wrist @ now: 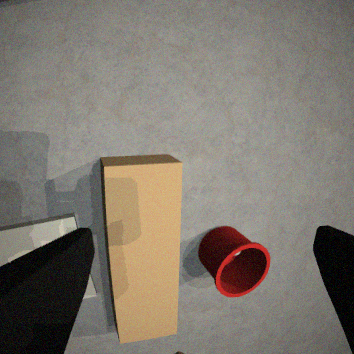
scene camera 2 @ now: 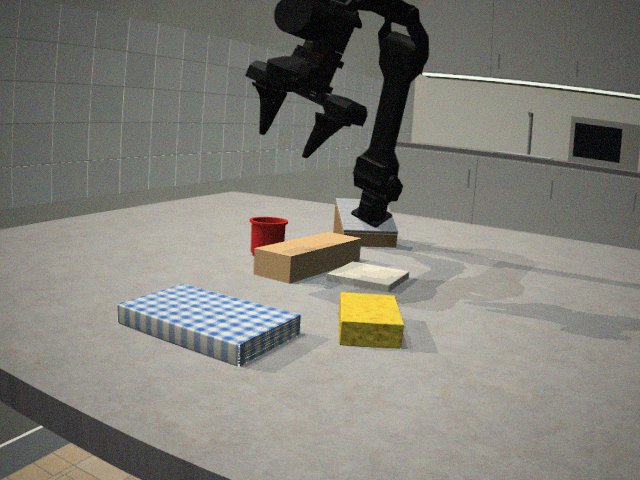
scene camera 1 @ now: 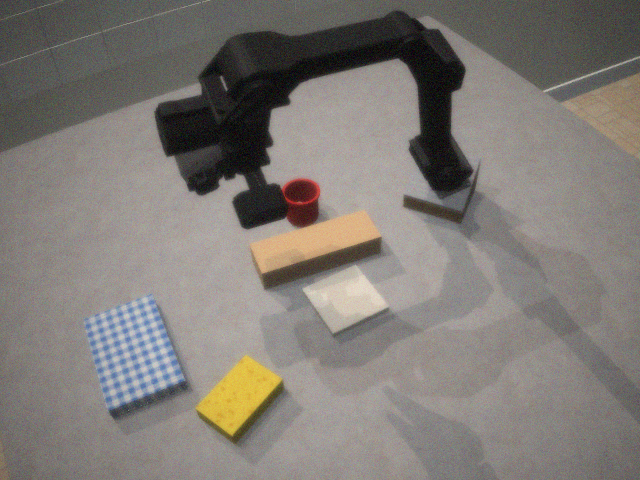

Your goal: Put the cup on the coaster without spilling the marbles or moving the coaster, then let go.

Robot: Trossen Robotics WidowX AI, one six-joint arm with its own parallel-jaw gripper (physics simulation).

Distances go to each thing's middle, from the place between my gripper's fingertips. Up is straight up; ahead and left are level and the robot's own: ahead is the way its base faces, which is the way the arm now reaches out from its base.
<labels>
Right now the long wooden block point(scene camera 1: 307, 251) is 18 cm below my hand, 11 cm behind it and 3 cm to the right of it. Round my hand: red cup point(scene camera 1: 304, 214) 17 cm below, 13 cm to the right, 11 cm behind; pale square coaster point(scene camera 1: 345, 300) 20 cm below, 13 cm behind, 8 cm to the left; yellow sponge point(scene camera 1: 243, 395) 22 cm to the left, 19 cm below, 6 cm ahead.
</labels>
